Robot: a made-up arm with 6 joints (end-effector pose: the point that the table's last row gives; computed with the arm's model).
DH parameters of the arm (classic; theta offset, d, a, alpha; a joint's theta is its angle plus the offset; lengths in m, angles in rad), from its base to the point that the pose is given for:
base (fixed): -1.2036 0 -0.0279 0
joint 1: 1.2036 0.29 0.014 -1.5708
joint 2: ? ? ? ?
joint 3: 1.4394 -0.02 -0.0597 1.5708
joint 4: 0 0.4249 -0.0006 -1.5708
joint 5: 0 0.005 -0.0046 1.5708
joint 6: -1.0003 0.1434 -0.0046 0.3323
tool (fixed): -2.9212 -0.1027 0 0
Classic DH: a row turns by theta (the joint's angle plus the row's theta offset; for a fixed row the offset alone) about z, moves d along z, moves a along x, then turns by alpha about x.
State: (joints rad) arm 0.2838 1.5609 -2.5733 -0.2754 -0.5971 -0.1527
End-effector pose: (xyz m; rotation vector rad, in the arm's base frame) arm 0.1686 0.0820 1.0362 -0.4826 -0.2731 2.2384
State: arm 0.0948 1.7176 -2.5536 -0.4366 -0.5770 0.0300
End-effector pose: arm 0.2995 0.0643 0.9914 -0.3150 0.0084 2.1461
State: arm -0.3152 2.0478 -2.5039 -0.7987 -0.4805 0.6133
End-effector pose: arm 0.5069 -0.1218 0.8261 0.3772 0.3198 2.0006
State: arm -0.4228 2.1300 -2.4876 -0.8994 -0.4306 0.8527
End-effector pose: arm 0.5301 -0.1920 0.7723 0.6439 0.2615 1.9803
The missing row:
joint 2: 0.0442 0 -0.2943 0
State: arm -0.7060 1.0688 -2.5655 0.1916 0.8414 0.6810
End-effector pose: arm -0.1120 0.1448 1.0081 0.8134 -0.5508 2.2430
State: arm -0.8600 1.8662 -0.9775 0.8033 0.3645 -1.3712
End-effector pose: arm 0.2792 -0.3171 0.2528 2.3026 0.6498 0.7851
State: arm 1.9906 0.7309 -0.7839 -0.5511 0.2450 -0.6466
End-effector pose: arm -0.0841 0.2764 0.5832 0.8521 -1.7578 -2.3886
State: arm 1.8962 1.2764 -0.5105 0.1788 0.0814 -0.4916
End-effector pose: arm -0.1118 0.3351 0.3049 -0.2228 -2.3718 -1.4301
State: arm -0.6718 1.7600 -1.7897 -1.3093 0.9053 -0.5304
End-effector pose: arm 0.3431 -0.3428 0.6616 1.2571 1.0302 -0.5313
